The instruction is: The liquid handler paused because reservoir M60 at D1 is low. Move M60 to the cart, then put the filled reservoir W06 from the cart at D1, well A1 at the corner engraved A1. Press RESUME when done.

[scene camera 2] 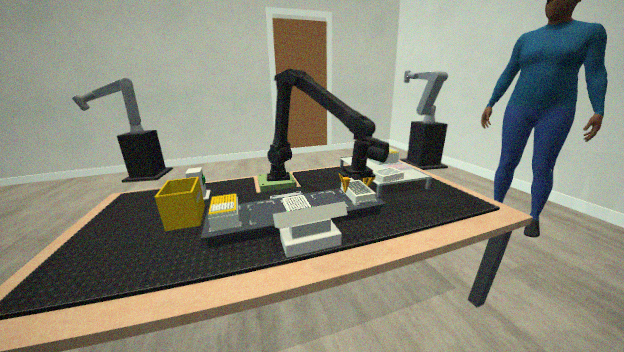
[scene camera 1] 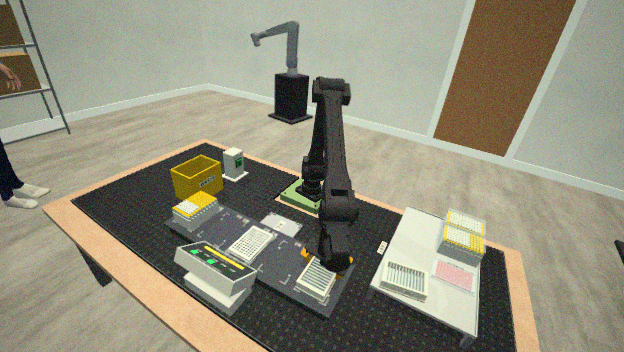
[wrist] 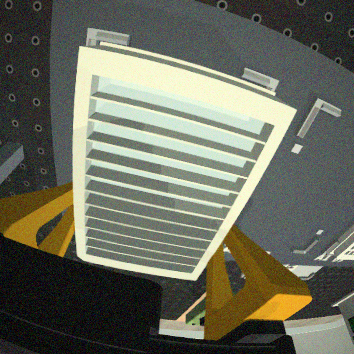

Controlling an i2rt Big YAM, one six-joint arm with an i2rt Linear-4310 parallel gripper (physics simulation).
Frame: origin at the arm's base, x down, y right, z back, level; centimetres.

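Seen in the pictures: gripper, fingertip midpoint: (scene camera 2: 354, 191) (scene camera 1: 323, 271) (wrist: 152, 201); arm's base, origin of the base link: (scene camera 2: 278, 178) (scene camera 1: 310, 192).
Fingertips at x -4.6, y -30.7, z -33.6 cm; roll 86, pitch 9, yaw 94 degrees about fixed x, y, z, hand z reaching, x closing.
Offsets run from my fingertips to a thing's top centre. "pt": to the spot under its first point. Level surfaces: height alone.
My gripper (scene camera 1: 327, 260) (scene camera 2: 357, 182) (wrist: 152, 201) is shut on a cream-rimmed reservoir @(dx -3.1, dy -0.4, dz -2.2 cm) (scene camera 1: 316, 279) (scene camera 2: 361, 191) (wrist: 155, 165), one finger on each long side. It is level, low over the D1 end of the dark deck @(dx +1.4 cm) (scene camera 1: 272, 261) (scene camera 2: 257, 214) (wrist: 200, 25), close to the corner brackets. Contact with the deck cannot be told. Pale liquid shows in its troughs. No M60 or W06 label is readable on it. Another reservoir @(dx -2.9, dy -19.8, dz +11.7 cm) (scene camera 1: 404, 281) (scene camera 2: 390, 174) lies on the front of the white cart (scene camera 1: 395, 245) (scene camera 2: 415, 173). The RESUME marking is not readable.
A white plate @(dx -0.1, dy +23.8, dz -6.3 cm) (scene camera 1: 251, 243) (scene camera 2: 296, 202) and a tip rack @(dx -5.1, dy +48.2, dz -10.6 cm) (scene camera 1: 195, 212) (scene camera 2: 223, 217) stand on the deck. A slanted panel unit @(pt dx -7.4, dy +17.9, dz -22.7 cm) (scene camera 1: 215, 267) (scene camera 2: 310, 216) stands in front. A yellow waste bin @(dx -7.3, dy +66.7, dz +1.2 cm) (scene camera 1: 192, 185) (scene camera 2: 180, 207) is left. The cart also holds tip racks and a pink plate @(dx -1.2, dy -31.5, dz +24.2 cm) (scene camera 1: 454, 275).
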